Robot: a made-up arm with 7 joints. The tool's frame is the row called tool. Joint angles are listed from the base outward. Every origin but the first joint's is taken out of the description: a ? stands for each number. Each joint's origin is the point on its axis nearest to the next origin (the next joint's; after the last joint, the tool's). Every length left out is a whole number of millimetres.
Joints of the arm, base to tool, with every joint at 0 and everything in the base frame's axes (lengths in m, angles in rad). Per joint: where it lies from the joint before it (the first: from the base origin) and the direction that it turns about. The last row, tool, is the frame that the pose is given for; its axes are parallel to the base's.
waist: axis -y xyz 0 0.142 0
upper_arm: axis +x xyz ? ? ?
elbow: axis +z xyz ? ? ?
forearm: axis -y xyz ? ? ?
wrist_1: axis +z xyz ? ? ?
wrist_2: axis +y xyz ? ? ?
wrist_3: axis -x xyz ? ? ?
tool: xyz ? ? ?
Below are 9 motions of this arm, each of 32 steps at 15 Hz.
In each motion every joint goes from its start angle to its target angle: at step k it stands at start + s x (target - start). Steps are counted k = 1, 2, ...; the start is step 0. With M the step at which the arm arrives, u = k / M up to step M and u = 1 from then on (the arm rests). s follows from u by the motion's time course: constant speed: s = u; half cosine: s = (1 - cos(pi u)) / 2; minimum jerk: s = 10 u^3 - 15 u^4 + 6 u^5.
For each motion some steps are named. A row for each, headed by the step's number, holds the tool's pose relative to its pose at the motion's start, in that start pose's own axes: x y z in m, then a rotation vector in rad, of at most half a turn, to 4 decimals.
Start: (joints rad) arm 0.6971 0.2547 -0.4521 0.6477 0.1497 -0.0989 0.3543
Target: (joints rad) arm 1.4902 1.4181 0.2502 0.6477 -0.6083 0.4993 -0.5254
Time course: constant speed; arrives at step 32
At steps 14, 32:
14: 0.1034 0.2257 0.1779 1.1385 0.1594 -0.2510
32: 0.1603 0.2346 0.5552 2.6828 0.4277 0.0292

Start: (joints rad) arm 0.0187 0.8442 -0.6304 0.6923 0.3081 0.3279 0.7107
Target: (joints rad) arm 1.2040 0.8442 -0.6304 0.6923 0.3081 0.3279 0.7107
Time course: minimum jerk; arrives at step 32
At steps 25, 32:
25: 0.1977 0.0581 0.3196 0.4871 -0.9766 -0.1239
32: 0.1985 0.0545 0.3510 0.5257 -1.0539 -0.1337

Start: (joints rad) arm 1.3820 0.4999 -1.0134 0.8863 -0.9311 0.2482 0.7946
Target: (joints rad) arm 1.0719 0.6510 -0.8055 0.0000 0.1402 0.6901 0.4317
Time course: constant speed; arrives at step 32
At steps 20, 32:
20: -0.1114 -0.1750 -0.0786 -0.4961 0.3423 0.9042
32: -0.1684 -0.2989 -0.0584 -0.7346 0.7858 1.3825

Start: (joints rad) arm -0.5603 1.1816 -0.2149 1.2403 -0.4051 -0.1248 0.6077
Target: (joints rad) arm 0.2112 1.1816 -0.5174 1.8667 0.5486 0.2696 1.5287
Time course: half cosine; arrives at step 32
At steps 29, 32:
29: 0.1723 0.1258 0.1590 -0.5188 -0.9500 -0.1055
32: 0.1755 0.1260 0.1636 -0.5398 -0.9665 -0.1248

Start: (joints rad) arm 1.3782 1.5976 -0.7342 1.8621 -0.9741 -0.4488 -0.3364
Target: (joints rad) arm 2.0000 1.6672 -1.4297 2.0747 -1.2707 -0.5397 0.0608
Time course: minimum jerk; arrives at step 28
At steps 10, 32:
10: 0.0097 0.0058 -0.0035 -0.1129 -0.0775 -0.0563
32: 0.0414 0.0225 -0.0100 -0.4365 -0.2490 -0.2486

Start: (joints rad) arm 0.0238 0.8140 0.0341 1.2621 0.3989 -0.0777 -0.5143
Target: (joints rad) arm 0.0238 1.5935 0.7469 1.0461 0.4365 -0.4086 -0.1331
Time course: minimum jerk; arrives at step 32
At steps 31, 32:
31: 0.2478 0.2730 -0.0411 0.3391 -0.8947 -0.2722
32: 0.2479 0.2731 -0.0411 0.3392 -0.8950 -0.2722

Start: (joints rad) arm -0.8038 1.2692 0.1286 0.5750 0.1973 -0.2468 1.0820
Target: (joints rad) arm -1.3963 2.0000 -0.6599 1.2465 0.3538 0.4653 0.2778
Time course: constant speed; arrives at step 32
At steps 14, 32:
14: 0.0558 -0.0064 -0.0126 0.0842 0.5196 -0.2641
32: 0.0374 -0.0810 -0.0343 0.1230 1.1420 -0.7914

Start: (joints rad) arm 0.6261 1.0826 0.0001 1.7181 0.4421 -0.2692 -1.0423
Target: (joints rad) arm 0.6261 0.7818 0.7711 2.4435 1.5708 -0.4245 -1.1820
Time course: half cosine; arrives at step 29
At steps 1, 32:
1: 0.0007 -0.0001 -0.0003 0.0026 0.0012 0.0046
32: 0.2163 0.0835 -0.0076 0.3838 0.2681 1.4512

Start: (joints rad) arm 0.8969 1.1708 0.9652 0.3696 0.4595 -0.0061 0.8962
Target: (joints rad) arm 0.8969 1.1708 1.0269 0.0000 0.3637 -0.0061 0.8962
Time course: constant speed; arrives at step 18
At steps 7, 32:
7: -0.0344 0.0093 0.0165 0.0676 0.0907 0.0900
32: -0.0883 0.0125 0.0460 0.1580 0.2357 0.2392

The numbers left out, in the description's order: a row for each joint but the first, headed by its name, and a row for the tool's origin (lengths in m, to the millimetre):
upper_arm: 0 0 0
elbow: 0 0 -0.18
forearm: 0 0 0
wrist_1: 0 0 -0.273
wrist_2: 0 0 0
wrist_3: 0 0 0
tool: 0 0 0

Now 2 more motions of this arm.
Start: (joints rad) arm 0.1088 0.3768 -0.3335 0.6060 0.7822 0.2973 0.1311
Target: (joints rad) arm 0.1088 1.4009 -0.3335 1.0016 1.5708 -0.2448 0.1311
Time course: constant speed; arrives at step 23
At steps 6, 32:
6: 0.0601 0.0648 0.0477 0.1006 -0.3125 0.0349
32: 0.2048 0.1291 0.2451 0.2324 -1.1546 -0.0761

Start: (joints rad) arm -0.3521 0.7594 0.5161 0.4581 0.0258 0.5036 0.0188
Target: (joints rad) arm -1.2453 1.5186 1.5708 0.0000 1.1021 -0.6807 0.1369
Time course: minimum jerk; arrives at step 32
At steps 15, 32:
15: -0.0399 0.1841 0.0259 0.2855 -0.4963 0.5384
32: 0.0219 0.2818 0.1123 0.6949 -1.4415 0.9618

